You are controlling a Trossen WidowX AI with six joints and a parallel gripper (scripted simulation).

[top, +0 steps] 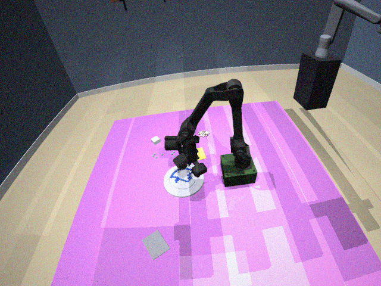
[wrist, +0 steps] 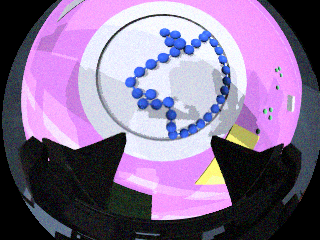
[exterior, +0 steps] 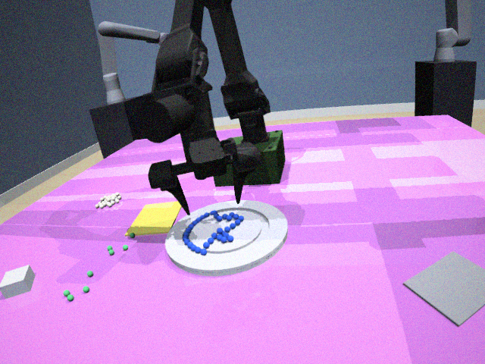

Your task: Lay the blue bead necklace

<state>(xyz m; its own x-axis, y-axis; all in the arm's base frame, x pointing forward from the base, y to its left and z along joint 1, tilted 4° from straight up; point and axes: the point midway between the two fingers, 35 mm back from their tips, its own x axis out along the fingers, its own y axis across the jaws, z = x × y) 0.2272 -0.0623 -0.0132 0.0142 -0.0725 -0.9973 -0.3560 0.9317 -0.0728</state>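
Right now my gripper tip is 6 cm short of the round white bead board, 3 cm to the right of it and 1 cm above it. Round my gripper tip: yellow sheet 13 cm to the right, 2 cm below, 1 cm behind; grey tile 34 cm to the left, 20 cm ahead, 2 cm below; cube 30 cm to the right, 20 cm ahead, 1 cm below.
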